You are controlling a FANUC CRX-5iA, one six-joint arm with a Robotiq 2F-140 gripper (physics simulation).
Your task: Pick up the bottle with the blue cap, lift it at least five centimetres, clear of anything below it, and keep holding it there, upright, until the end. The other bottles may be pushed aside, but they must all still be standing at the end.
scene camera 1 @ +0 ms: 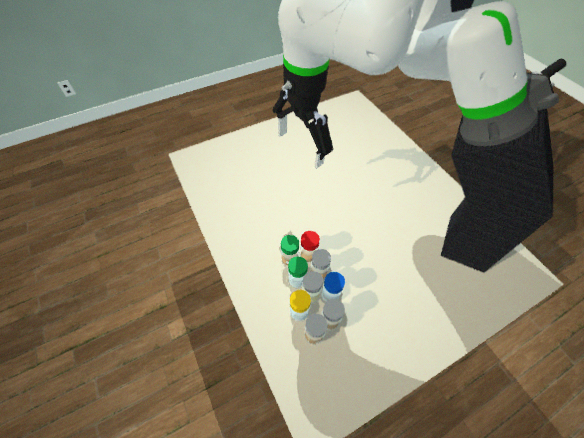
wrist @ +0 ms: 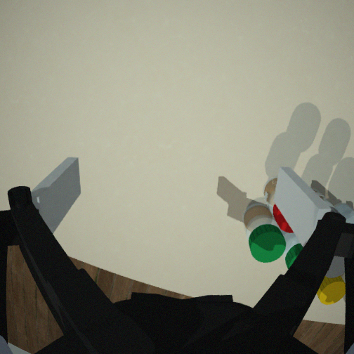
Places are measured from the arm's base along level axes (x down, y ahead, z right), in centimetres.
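Where they show: gripper, fingertip midpoint: (scene camera 1: 300, 149); arm's base, link origin: (scene camera 1: 497, 124).
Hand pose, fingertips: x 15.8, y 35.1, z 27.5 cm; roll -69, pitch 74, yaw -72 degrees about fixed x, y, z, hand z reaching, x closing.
Observation:
Each offset is from my fingertips to the centre of the thing. Level surfaces: height alone.
The bottle with the blue cap @[dx +22.9, dy +6.3, dz -32.2 cm] (scene camera 1: 334, 283) stands upright at the right side of a tight group of bottles in the scene view. Grey-capped bottles @[dx +22.9, dy +11.4, dz -29.3 cm] (scene camera 1: 313, 283) @[dx +22.9, dy +10.3, dz -38.6 cm] (scene camera 1: 333, 311) @[dx +22.9, dy +5.8, dz -24.4 cm] (scene camera 1: 321, 260) stand close around it. The blue cap does not show in the wrist view. My gripper (scene camera 1: 301, 146) (wrist: 178, 179) is open and empty, raised above the mat, beyond the red and green end of the group. In the wrist view its right finger partly hides the bottles.
Also in the group stand a red-capped bottle @[dx +22.9, dy +5.7, dz -17.7 cm] (scene camera 1: 310, 241) (wrist: 283, 218), green-capped bottles @[dx +22.9, dy +11.6, dz -16.2 cm] (scene camera 1: 289, 245) @[dx +22.9, dy +12.8, dz -23.5 cm] (scene camera 1: 298, 267) (wrist: 267, 243), a yellow-capped bottle @[dx +22.9, dy +16.9, dz -32.5 cm] (scene camera 1: 300, 301) (wrist: 331, 290) and another grey-capped one @[dx +22.9, dy +16.3, dz -40.0 cm] (scene camera 1: 315, 326). They stand on a cream mat @[dx +28.2 cm] (scene camera 1: 250, 175). The arm's dark base (scene camera 1: 500, 200) is at the right.

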